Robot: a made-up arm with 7 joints. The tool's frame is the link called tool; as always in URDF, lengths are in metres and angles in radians.
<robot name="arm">
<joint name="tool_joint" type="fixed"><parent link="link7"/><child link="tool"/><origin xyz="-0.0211 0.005 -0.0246" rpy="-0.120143 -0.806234 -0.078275"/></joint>
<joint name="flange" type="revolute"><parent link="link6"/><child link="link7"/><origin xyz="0.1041 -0.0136 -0.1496" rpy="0 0 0"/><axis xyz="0 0.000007 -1"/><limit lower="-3.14" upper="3.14"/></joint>
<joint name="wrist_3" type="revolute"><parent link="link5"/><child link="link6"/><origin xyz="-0.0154 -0.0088 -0.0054" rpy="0 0 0"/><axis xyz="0 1 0.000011"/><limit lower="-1.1" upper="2.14"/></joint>
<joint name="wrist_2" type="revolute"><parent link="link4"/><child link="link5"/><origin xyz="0.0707 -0.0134 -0.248" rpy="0 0 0"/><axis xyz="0 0.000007 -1"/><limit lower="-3.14" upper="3.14"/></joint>
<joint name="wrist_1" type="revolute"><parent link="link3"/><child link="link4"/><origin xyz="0.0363 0.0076 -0.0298" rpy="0 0 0"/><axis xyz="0 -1 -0.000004"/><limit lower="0.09" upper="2.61"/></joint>
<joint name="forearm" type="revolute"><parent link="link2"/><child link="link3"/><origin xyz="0.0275 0.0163 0.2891" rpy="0 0 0"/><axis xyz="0 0 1"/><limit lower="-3.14" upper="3.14"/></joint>
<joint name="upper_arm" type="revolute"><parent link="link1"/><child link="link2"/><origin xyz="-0.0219 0.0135 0.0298" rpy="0 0 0"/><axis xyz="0 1 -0.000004"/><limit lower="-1.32" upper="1.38"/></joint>
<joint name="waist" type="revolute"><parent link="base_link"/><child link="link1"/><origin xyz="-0.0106 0.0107 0.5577" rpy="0 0 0"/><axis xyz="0 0 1"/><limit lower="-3.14" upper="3.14"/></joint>
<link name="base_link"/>
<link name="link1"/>
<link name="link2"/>
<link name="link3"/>
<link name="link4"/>
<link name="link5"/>
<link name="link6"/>
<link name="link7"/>
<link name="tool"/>
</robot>
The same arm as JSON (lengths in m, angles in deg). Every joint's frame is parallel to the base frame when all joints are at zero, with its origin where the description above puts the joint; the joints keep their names.
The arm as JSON. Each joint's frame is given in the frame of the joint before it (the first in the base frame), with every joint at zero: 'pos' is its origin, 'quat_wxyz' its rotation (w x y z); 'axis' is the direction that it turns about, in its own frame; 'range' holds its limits. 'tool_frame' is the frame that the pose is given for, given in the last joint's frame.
{
  "length_unit": "m",
  "angle_unit": "deg",
  "joints": [
    {
      "joint": "waist",
      "pos": [
        -0.0106,
        0.0107,
        0.5577
      ],
      "quat_wxyz": [
        1.0,
        0.0,
        0.0,
        0.0
      ],
      "axis": [
        0.0,
        0.0,
        1.0
      ],
      "range": [
        -179.91,
        179.91
      ]
    },
    {
      "joint": "upper_arm",
      "pos": [
        -0.0219,
        0.0135,
        0.0298
      ],
      "quat_wxyz": [
        1.0,
        0.0,
        0.0,
        0.0
      ],
      "axis": [
        0.0,
        1.0,
        0.0
      ],
      "range": [
        -75.63,
        79.07
      ]
    },
    {
      "joint": "forearm",
      "pos": [
        0.0275,
        0.0163,
        0.2891
      ],
      "quat_wxyz": [
        1.0,
        0.0,
        0.0,
        0.0
      ],
      "axis": [
        0.0,
        0.0,
        1.0
      ],
      "range": [
        -179.91,
        179.91
      ]
    },
    {
      "joint": "wrist_1",
      "pos": [
        0.0363,
        0.0076,
        -0.0298
      ],
      "quat_wxyz": [
        1.0,
        0.0,
        0.0,
        0.0
      ],
      "axis": [
        0.0,
        -1.0,
        0.0
      ],
      "range": [
        5.16,
        149.54
      ]
    },
    {
      "joint": "wrist_2",
      "pos": [
        0.0707,
        -0.0134,
        -0.248
      ],
      "quat_wxyz": [
        1.0,
        0.0,
        0.0,
        0.0
      ],
      "axis": [
        0.0,
        0.0,
        -1.0
      ],
      "range": [
        -179.91,
        179.91
      ]
    },
    {
      "joint": "wrist_3",
      "pos": [
        -0.0154,
        -0.0088,
        -0.0054
      ],
      "quat_wxyz": [
        1.0,
        0.0,
        0.0,
        0.0
      ],
      "axis": [
        0.0,
        1.0,
        0.0
      ],
      "range": [
        -63.03,
        122.61
      ]
    },
    {
      "joint": "flange",
      "pos": [
        0.1041,
        -0.0136,
        -0.1496
      ],
      "quat_wxyz": [
        1.0,
        0.0,
        0.0,
        0.0
      ],
      "axis": [
        0.0,
        0.0,
        -1.0
      ],
      "range": [
        -179.91,
        179.91
      ]
    }
  ],
  "tool_frame": {
    "pos": [
      -0.0211,
      0.005,
      -0.0246
    ],
    "quat_wxyz": [
      0.916559,
      -0.070502,
      -0.389119,
      -0.059459
    ]
  }
}

